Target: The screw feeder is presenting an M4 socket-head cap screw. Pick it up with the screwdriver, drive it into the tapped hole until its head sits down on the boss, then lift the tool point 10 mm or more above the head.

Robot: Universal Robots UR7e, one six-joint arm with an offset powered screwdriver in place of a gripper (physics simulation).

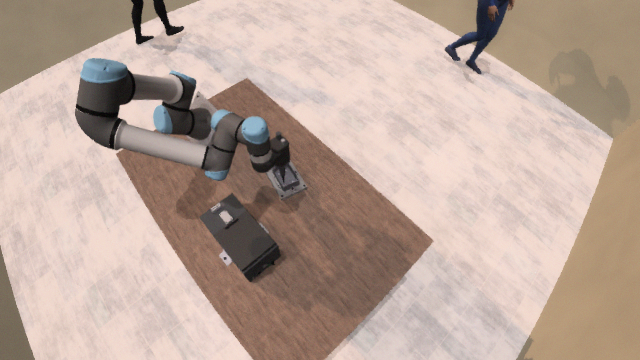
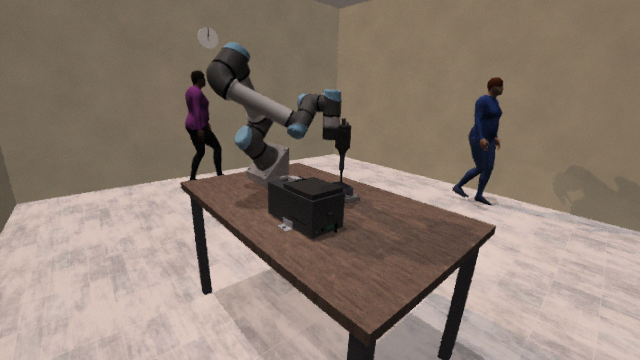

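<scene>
My screwdriver [image 1: 283, 180] [image 2: 341, 181] points straight down, with its thin tip over the dark block of the fixture [image 1: 290, 186] [image 2: 346, 190]. The tip is at or very near the top of the block; whether it touches cannot be told. The block sits on a light grey base plate [image 1: 285, 195] [image 2: 353, 198] with small holes near its corners. The black screw feeder [image 1: 245, 237] [image 2: 305, 202] stands on the table beside the fixture, apart from the screwdriver. The M4 screw, the tapped hole and the boss are too small or hidden to make out, so whether the bit holds a screw cannot be told.
The wooden table [image 1: 350, 220] [image 2: 400, 240] carries the arm's base, the feeder and the fixture. A light metal bracket [image 1: 226, 258] [image 2: 285, 225] sticks out of the feeder's side. Two people, one in blue [image 1: 487, 30] [image 2: 486, 120] and one in black trousers [image 1: 162, 15] [image 2: 198, 110], are beyond the table.
</scene>
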